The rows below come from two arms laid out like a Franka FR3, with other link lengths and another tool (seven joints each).
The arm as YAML. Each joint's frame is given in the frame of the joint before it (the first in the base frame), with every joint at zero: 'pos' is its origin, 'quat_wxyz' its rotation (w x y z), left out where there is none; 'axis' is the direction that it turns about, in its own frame. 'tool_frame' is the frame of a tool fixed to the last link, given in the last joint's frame.
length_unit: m
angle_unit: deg
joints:
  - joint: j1
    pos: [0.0, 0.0, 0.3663]
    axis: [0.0, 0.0, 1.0]
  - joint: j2
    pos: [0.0, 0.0, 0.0]
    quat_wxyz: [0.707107, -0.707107, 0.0, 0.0]
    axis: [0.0, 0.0, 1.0]
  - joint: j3
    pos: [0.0, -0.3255, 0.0]
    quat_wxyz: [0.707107, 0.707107, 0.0, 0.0]
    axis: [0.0, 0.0, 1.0]
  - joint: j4
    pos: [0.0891, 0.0, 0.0]
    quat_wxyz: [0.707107, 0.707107, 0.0, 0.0]
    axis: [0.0, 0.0, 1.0]
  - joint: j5
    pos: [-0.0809, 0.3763, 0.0]
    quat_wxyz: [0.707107, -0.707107, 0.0, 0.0]
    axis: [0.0, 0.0, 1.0]
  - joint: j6
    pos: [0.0, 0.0, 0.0]
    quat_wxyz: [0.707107, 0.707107, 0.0, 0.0]
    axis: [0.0, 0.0, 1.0]
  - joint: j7
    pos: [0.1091, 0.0, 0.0]
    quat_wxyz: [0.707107, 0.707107, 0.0, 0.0]
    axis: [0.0, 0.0, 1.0]
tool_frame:
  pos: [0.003, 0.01, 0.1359]
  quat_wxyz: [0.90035, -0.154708, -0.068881, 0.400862]
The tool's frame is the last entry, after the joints.
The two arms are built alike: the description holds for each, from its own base.
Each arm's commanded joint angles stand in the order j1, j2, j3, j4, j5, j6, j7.
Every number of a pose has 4 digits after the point. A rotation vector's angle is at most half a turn.
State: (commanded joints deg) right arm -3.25 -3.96 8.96 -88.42 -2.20 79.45 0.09; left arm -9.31 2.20 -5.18 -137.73 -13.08 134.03 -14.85
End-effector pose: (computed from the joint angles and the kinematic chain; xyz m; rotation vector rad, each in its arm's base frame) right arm 0.5318 0.0403 0.6691 2.5445 -0.9899 -0.2504; left arm 0.4882 -0.1395 0.3070 2.4921 -0.8558 -0.2513
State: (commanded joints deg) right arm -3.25 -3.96 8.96 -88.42 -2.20 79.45 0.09; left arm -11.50 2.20 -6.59 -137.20 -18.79 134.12 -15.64
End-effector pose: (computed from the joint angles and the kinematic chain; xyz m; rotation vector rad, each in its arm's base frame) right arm 0.5318 0.0403 0.6691 2.5445 -0.9899 -0.2504; left arm 0.4827 -0.1727 0.3119 2.4395 -0.8128 -0.2243
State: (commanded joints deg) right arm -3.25 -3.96 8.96 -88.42 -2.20 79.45 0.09; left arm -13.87 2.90 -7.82 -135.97 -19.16 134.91 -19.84
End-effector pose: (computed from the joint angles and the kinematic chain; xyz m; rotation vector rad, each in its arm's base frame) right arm 0.5318 0.0403 0.6691 2.5445 -0.9899 -0.2504; left arm 0.4805 -0.2052 0.3158 2.4454 -0.7946 -0.2117
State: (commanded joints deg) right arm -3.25 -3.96 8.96 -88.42 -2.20 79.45 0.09; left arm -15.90 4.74 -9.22 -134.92 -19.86 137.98 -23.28
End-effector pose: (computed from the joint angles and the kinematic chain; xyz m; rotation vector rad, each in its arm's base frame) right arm 0.5318 0.0403 0.6691 2.5445 -0.9899 -0.2504; left arm 0.4804 -0.2359 0.3123 2.4501 -0.7780 -0.1750
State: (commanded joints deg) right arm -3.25 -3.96 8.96 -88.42 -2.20 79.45 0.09; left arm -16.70 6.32 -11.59 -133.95 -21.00 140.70 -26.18
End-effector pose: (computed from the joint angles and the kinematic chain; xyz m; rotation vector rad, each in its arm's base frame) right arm 0.5318 0.0403 0.6691 2.5445 -0.9899 -0.2504; left arm 0.4781 -0.2645 0.3102 2.4433 -0.7570 -0.1405
